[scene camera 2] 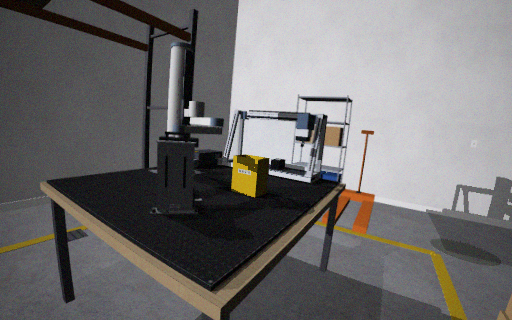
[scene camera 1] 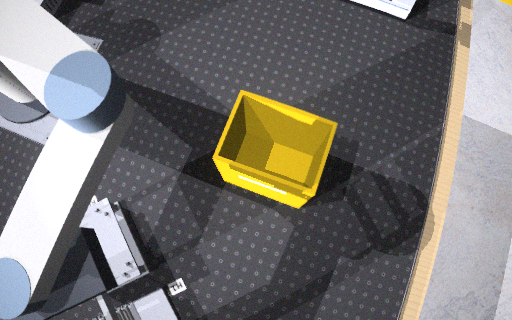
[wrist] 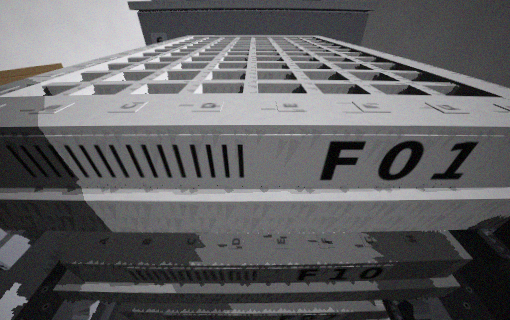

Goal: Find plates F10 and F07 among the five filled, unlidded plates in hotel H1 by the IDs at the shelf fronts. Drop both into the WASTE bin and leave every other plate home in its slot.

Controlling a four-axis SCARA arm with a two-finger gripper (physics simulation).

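Frame: origin at the arm's base, x back, y right, z up, level; metres.
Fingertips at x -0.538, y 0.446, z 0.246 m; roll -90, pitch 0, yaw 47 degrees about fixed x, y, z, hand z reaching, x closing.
Pixels of each thing's top centre, then the offset from my fingertips to it. "spot": a spot on its surface instead.
- Plate F01 at its top centre: (wrist: 252, 46) dx +0.017, dy -0.018, dz +0.032 m
- Plate F10 at its top centre: (wrist: 255, 119) dx +0.018, dy -0.017, dz +0.004 m
- further plate at its top centre: (wrist: 253, 169) dx +0.017, dy -0.018, dz -0.024 m
- hotel H1 at a spot on its surface: (scene camera 1: 157, 304) spot: dx +0.015, dy -0.080, dz -0.226 m
- yellow WASTE bin at its top centre: (scene camera 1: 276, 139) (scene camera 2: 251, 156) dx -0.108, dy -0.420, dz -0.034 m
- H1 tag at its top centre: (scene camera 1: 176, 286) dx -0.009, dy -0.128, dz -0.233 m
- grey bracket-like station at its top centre: (scene camera 1: 94, 249) dx +0.155, dy -0.146, dz -0.164 m
- grey housing at a spot on its surface: (wrist: 250, 25) spot: dx -0.031, dy +0.025, dz +0.037 m
Plate F01 (wrist: 285, 160) fills the width of the wrist view, its ID face turned to the camera and its empty-looking well grid behind. Plate F10 (wrist: 277, 275) sits below it in the hotel. The top edge of a further plate (wrist: 250, 311) shows at the bottom; its ID is cut off, and plate F07 cannot be read. My gripper is level with plate F01 and shut on it; the fingers are hidden beside the plate. Part of hotel H1 (scene camera 1: 157, 304) shows at the lower left of scene camera 1. The yellow WASTE bin (scene camera 1: 232, 177) (scene camera 2: 250, 184) stands upright on the table; its inside shows no plate.
The H1 tag (scene camera 1: 177, 286) lies beside the hotel. A grey bracket-like station (scene camera 1: 117, 245) stands near it. The arm's white link (scene camera 1: 55, 185) passes over the left side. A white gantry frame (scene camera 2: 320, 145) stands beyond the bin. A grey housing (wrist: 250, 25) is behind the plates.
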